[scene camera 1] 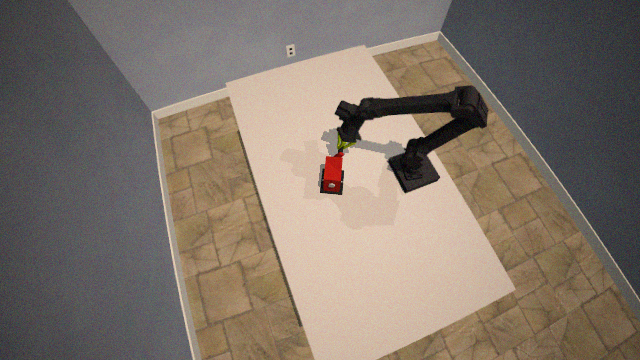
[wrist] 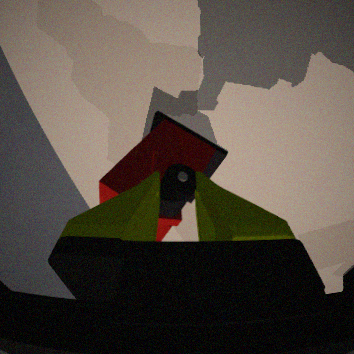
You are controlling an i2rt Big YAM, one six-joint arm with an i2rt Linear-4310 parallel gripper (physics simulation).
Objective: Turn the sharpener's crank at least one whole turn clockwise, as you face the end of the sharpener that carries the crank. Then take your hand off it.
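The sharpener has a red box body on a black base and stands upright on the white table, with a pale round spot on its front face in the scene view. Its crank is at the opposite end, toward the back wall; a small red part of the crank shows there. In the wrist view the crank's black round handle with a grey dot sits between the green fingertips. My gripper is shut on this handle, just behind the sharpener body. The fingers partly hide the crank and body.
The white table reaches to the back wall, which has a power outlet. The arm's black base stands at the table's right edge, and the arm reaches over the table from the right. Tiled floor lies on both sides.
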